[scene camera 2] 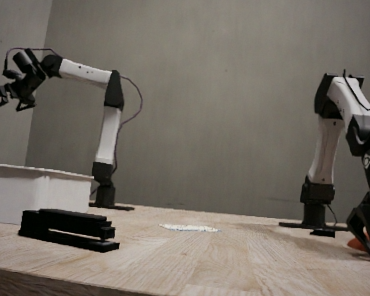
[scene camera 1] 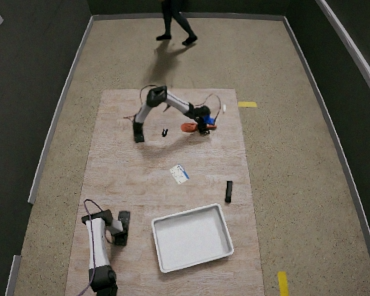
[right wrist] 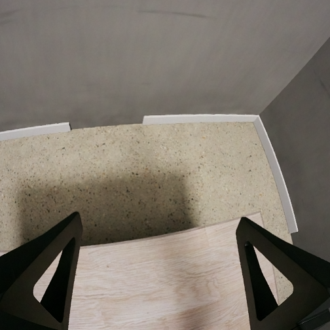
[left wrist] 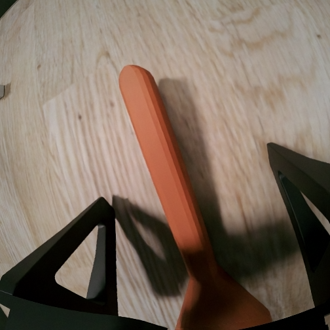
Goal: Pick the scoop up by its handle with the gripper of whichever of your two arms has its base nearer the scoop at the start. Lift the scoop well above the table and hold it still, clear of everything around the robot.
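Pixels of known places: left gripper, fingertip midpoint: (scene camera 1: 208, 127); right gripper, fingertip midpoint: (scene camera 2: 6, 109); left arm's base, link origin: (scene camera 2: 313, 228) (scene camera 1: 138, 130); right arm's base, link origin: (scene camera 2: 104, 207) (scene camera 1: 122, 228).
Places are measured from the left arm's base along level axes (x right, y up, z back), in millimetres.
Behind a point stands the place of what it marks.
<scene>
The orange scoop (scene camera 1: 189, 127) @(x 68, y 29, z -364 mm) (scene camera 2: 357, 243) @(x 92, y 11, z -381 mm) (left wrist: 165, 165) lies on the table under my left gripper; its bowl is partly cut off at the bottom of the left wrist view. My left gripper (scene camera 1: 204, 131) @(x 83, y 4, z -503 mm) (left wrist: 181, 181) is open, pointing down, with its fingers apart on either side of the handle, toward the bowl end. Neither finger touches the handle in the left wrist view. In scene camera 2 this gripper is partly cut off at the right edge. My right gripper (scene camera 2: 14, 104) (right wrist: 161, 224) is open and empty, held high and away from the scoop.
A white tray (scene camera 1: 231, 245) @(x 878, y 95, z -412 mm) (scene camera 2: 60, 192) @(x 648, y 56, z -314 mm) stands near a black stapler (scene camera 1: 228, 191) @(x 575, y 39, z -496 mm) (scene camera 2: 70, 229) @(x 559, y 20, z -527 mm). A flat white and blue card (scene camera 1: 179, 173) @(x 383, y 2, z -228 mm) (scene camera 2: 190, 228) @(x 386, y 2, z -235 mm) and a small black U-shaped piece (scene camera 1: 165, 132) @(x 65, y 14, z -190 mm) lie on the table. A small white block (scene camera 1: 224, 108) @(x -53, y 18, z -664 mm) lies beyond the scoop. A person (scene camera 1: 176, 22) is on the floor behind.
</scene>
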